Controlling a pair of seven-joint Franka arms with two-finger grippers.
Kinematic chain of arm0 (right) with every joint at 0, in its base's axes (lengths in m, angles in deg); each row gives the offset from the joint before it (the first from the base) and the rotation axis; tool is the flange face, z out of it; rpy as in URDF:
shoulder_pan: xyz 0 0 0.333 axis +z
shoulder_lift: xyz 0 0 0 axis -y
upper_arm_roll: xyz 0 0 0.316 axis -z
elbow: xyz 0.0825 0 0 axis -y
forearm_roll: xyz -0.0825 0 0.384 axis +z
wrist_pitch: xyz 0 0 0 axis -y
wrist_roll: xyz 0.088 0 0 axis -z
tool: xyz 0 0 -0.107 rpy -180 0 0
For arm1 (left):
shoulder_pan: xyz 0 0 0.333 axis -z
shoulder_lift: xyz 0 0 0 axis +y
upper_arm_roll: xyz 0 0 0.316 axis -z
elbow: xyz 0.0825 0 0 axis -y
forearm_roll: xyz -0.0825 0 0.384 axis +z
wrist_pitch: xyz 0 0 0 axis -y
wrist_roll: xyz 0.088 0 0 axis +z
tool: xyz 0 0 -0.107 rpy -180 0 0
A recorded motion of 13 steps. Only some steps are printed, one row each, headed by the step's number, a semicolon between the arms.
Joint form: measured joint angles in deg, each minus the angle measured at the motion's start. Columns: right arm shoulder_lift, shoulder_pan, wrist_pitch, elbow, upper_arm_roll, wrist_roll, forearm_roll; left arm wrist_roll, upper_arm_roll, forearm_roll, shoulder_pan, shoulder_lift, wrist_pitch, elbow.
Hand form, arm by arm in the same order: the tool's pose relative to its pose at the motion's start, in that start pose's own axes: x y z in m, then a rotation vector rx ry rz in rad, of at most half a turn. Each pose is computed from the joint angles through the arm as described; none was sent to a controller.
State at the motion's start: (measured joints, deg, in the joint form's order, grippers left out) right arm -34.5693 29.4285 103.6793 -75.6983 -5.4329 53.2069 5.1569; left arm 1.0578 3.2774 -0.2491 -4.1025 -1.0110 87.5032 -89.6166
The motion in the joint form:
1: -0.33 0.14 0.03 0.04 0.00 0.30 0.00; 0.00 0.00 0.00 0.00 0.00 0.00 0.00
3: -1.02 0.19 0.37 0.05 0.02 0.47 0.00; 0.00 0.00 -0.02 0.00 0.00 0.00 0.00
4: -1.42 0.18 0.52 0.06 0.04 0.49 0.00; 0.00 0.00 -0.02 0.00 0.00 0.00 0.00
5: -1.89 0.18 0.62 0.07 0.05 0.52 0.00; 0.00 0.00 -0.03 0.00 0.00 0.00 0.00
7: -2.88 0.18 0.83 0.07 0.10 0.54 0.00; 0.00 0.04 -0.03 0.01 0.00 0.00 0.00
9: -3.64 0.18 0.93 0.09 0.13 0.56 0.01; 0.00 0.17 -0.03 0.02 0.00 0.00 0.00
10: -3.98 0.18 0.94 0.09 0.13 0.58 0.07; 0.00 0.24 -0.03 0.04 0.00 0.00 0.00
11: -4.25 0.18 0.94 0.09 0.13 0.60 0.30; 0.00 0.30 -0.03 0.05 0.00 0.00 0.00
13: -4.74 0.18 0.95 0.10 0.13 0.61 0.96; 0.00 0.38 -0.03 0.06 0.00 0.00 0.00
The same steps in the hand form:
1: -0.0005 -0.0013 0.0039 -0.0038 -0.0029 0.0035; 0.0000 0.0000 0.0000 0.0000 0.0000 0.0000
3: 0.0014 -0.0025 0.0117 -0.0083 -0.0068 0.0075; 0.0000 0.0000 0.0000 -0.0003 0.0000 0.0000
4: 0.0028 -0.0028 0.0162 -0.0114 -0.0095 0.0092; 0.0000 0.0000 0.0000 -0.0003 0.0000 0.0000
5: 0.0042 -0.0031 0.0217 -0.0161 -0.0135 0.0110; 0.0000 0.0001 0.0000 -0.0005 0.0000 0.0000
7: 0.0072 -0.0035 0.0334 -0.0265 -0.0219 0.0144; 0.0000 0.0005 0.0000 -0.0005 0.0000 0.0009
9: 0.0093 -0.0037 0.0423 -0.0349 -0.0290 0.0169; 0.0000 0.0019 0.0000 -0.0004 0.0000 0.0033
10: 0.0100 -0.0038 0.0465 -0.0387 -0.0335 0.0183; -0.0001 0.0027 0.0000 -0.0004 0.0000 0.0049
11: 0.0103 -0.0040 0.0498 -0.0400 -0.0395 0.0204; -0.0001 0.0034 0.0000 -0.0003 0.0000 0.0061
13: 0.0106 -0.0046 0.0557 -0.0396 -0.0536 0.0250; -0.0001 0.0043 0.0000 -0.0003 0.0000 0.0077

